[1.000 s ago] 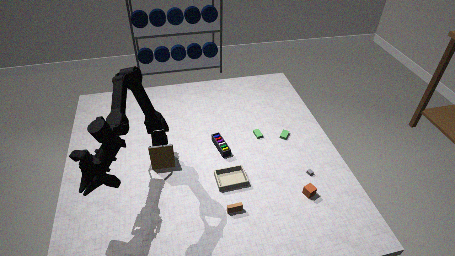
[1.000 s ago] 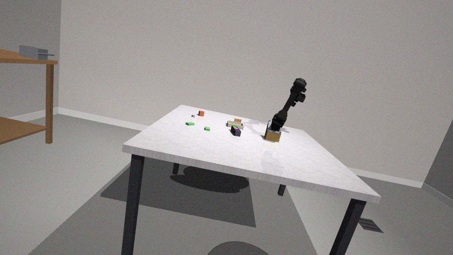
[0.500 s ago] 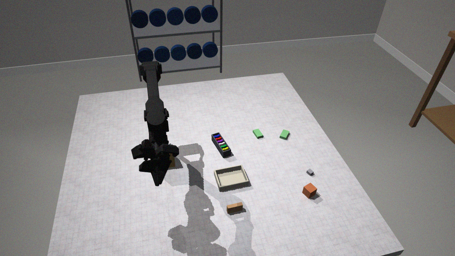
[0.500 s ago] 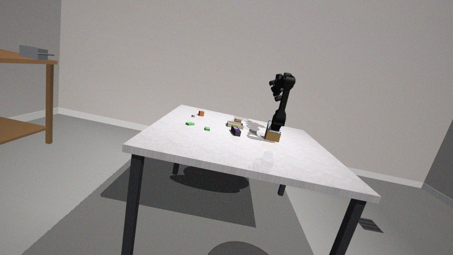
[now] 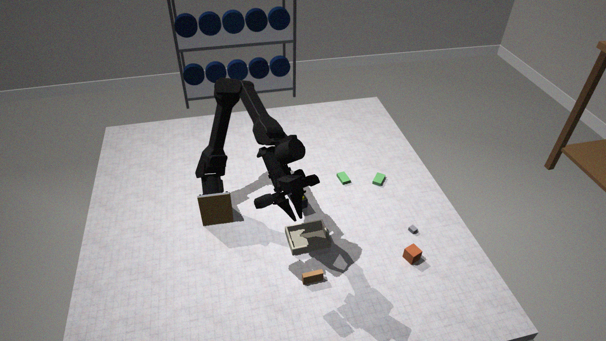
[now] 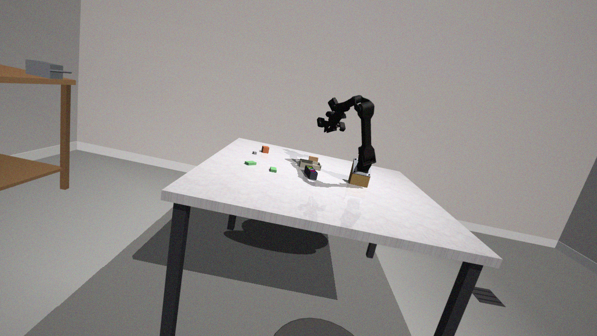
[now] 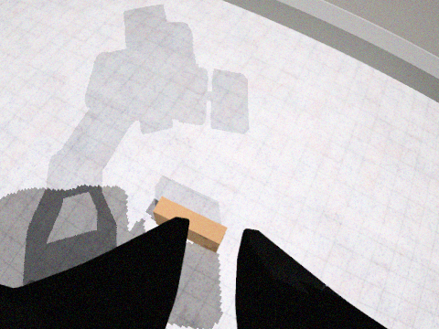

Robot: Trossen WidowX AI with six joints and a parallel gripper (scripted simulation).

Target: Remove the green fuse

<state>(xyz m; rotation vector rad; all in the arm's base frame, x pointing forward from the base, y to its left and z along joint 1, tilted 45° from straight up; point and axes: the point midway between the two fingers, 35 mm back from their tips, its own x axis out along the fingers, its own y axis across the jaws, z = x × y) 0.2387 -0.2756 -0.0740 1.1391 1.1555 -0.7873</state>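
Right now the green fuse is 50 mm ahead of my gripper tip, 290 mm to the left of it and 200 mm below it. Also, from my gripper tip: tan block (40 mm ahead, 50 mm to the right, 210 mm below); then yellow fuse (60 mm ahead, 270 mm to the left, 200 mm below); then beige tray (50 mm ahead, 110 mm to the left, 220 mm below).
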